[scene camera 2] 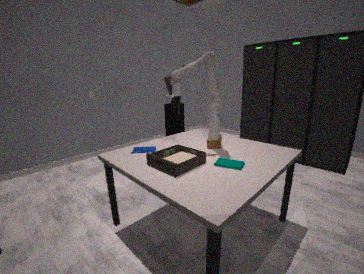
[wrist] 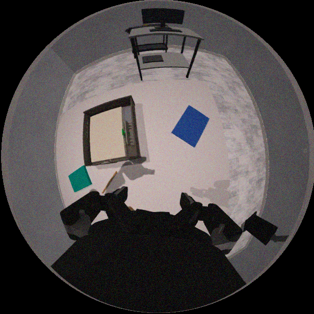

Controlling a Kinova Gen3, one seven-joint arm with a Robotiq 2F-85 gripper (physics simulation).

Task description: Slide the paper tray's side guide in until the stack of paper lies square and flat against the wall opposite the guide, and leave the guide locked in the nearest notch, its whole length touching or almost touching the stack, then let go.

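Seen in the pictures: gripper, fingertip midpoint: [scene camera 2: 177, 113]; arm's base, origin of the base link: [scene camera 2: 214, 137].
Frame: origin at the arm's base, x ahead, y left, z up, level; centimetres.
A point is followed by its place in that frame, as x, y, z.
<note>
The dark paper tray [scene camera 2: 165, 166] {67.5, -1.9, -4.3} [wrist: 134, 125] stands on the table. The cream paper stack [scene camera 2: 181, 158] {48.4, -2.6, -5.1} [wrist: 106, 135] lies inside it, towards the left wall in the wrist view. The side guide with its green tab [wrist: 123, 132] is at the stack's right edge, with the notch strip [wrist: 130, 134] beyond it. Whether guide and stack touch is too small to tell. My gripper [wrist: 153, 195] is open and empty, above the table and apart from the tray. In the scene view its fingers are hard to make out against the dark pillar.
A blue pad [scene camera 2: 144, 150] {43.8, -47.8, -8.6} [wrist: 190, 126] lies right of the tray in the wrist view. A teal block [scene camera 2: 229, 163] {32.4, 29.1, -7.7} [wrist: 80, 178] and a thin brown stick [wrist: 110, 182] lie near the tray's lower side there. The arm stands on a brown base block [scene camera 2: 214, 142] {4.8, 2.8, -3.0}.
</note>
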